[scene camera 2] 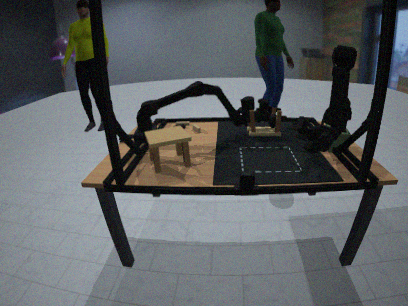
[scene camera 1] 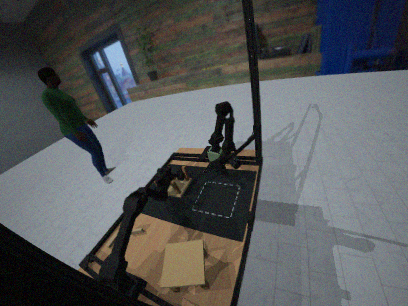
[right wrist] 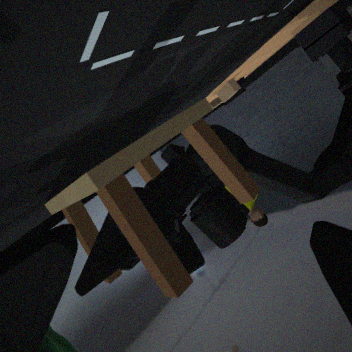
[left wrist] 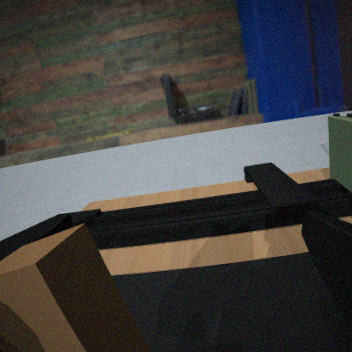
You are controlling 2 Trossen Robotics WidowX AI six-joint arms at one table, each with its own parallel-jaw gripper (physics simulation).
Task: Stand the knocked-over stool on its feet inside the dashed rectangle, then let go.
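Observation:
The small wooden stool (scene camera 1: pixel 181 187) (scene camera 2: pixel 263 131) (right wrist: pixel 140 151) lies upside down on the black mat (scene camera 1: pixel 184 212) (scene camera 2: pixel 230 164), seat down and legs up, just behind the dashed rectangle (scene camera 1: pixel 212 213) (scene camera 2: pixel 277 171) (right wrist: pixel 112 59). My left gripper (scene camera 1: pixel 178 176) (scene camera 2: pixel 263 116) is open and empty, low among the upturned legs. One leg (left wrist: pixel 52 297) fills the lower left of the left wrist view. My right gripper (scene camera 1: pixel 224 165) (scene camera 2: pixel 308 131) is open and empty, resting low at the mat's far end, apart from the stool.
A larger wooden stool (scene camera 1: pixel 183 262) (scene camera 2: pixel 167 136) stands upright on the bare wooden part of the table. Small wood blocks (scene camera 2: pixel 196 129) (scene camera 1: pixel 137 231) lie near it. A green box (scene camera 1: pixel 213 155) (left wrist: pixel 340 150) sits by the right arm's base. A black post (scene camera 1: pixel 252 76) (scene camera 2: pixel 102 91) rises from the frame.

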